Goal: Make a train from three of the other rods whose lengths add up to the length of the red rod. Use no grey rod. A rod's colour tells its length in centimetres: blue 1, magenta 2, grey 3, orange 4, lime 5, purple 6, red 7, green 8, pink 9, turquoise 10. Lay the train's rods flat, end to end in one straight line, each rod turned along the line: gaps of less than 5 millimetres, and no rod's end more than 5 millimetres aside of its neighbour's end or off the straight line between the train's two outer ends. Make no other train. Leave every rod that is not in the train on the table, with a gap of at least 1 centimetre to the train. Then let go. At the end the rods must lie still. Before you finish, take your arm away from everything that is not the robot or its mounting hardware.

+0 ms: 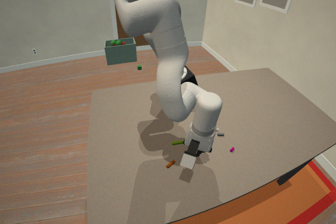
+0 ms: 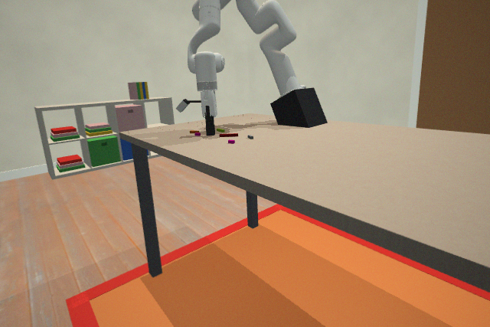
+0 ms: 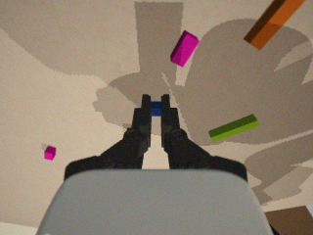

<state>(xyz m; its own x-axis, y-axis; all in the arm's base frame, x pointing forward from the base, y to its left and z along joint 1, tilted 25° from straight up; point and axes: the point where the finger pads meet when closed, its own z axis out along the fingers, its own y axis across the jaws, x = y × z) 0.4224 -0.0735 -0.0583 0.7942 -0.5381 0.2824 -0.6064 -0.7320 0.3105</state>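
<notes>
Right now the blue rod is 2 cm below my hand. The rest, counted from my hand: red rod (7 cm to the left, 4 cm behind, 2 cm below); lime rod (8 cm behind, 5 cm to the right, 2 cm below); orange rod (11 cm to the right, 2 cm below, 1 cm ahead).
</notes>
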